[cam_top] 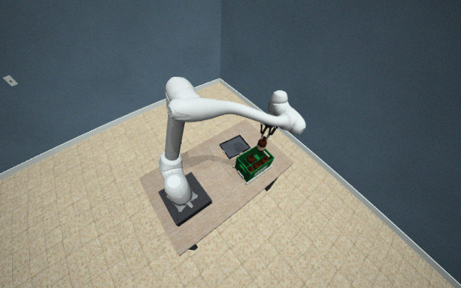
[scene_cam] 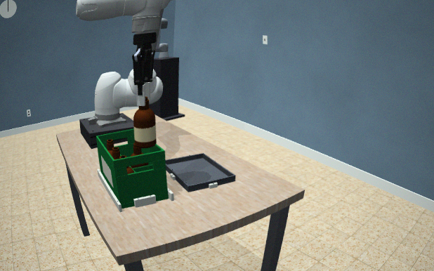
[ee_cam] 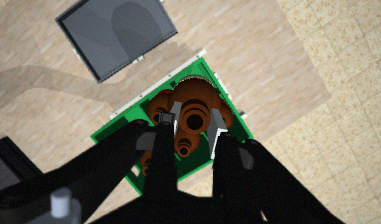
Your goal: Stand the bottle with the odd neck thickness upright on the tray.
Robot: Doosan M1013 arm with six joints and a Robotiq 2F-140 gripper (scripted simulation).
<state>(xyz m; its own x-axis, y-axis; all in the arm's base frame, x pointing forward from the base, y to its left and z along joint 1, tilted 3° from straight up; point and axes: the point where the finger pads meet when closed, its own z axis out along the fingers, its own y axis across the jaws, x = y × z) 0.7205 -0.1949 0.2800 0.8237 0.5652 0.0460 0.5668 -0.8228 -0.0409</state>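
My hand is 90 mm above the brown bottle. Also, from my hand: dark tray 40 mm behind, 250 mm to the left, 340 mm below; then green crate 90 mm behind, 30 mm to the right, 270 mm below.
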